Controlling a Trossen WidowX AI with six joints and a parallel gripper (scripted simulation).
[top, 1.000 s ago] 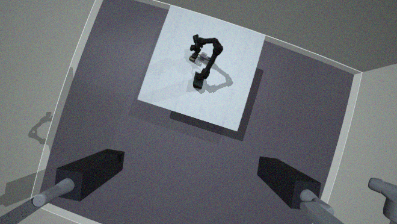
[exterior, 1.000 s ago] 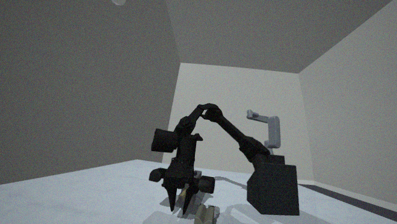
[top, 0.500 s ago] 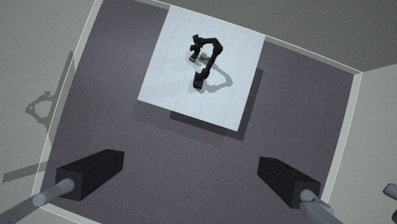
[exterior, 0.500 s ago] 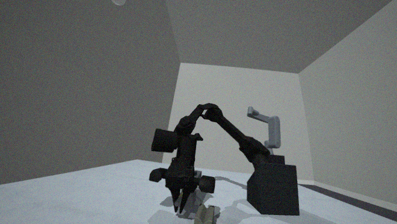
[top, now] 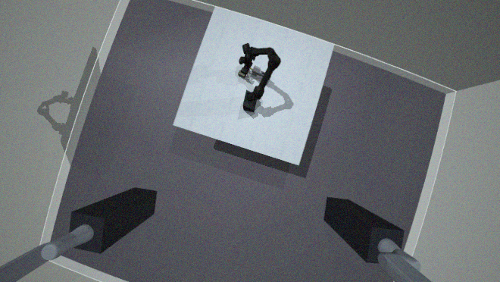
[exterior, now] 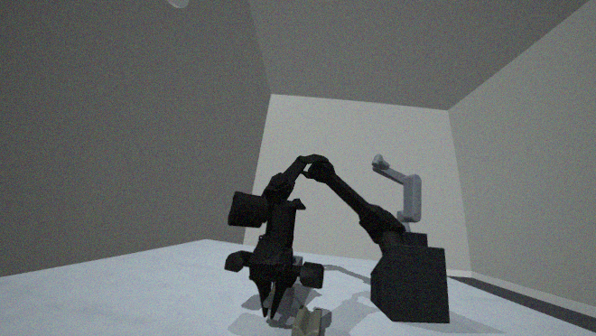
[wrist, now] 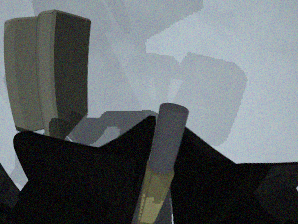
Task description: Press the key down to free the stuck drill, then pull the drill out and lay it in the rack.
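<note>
Right now the drill is 10 mm behind my gripper tip, 40 mm to the right of it and 40 mm above it. Round my gripper tip: dark key 60 mm behind, 160 mm to the right, 40 mm above; then olive rack 60 mm behind, 50 mm to the left, 10 mm above; then long grey block 50 mm behind, 130 mm to the right, 30 mm above.
</note>
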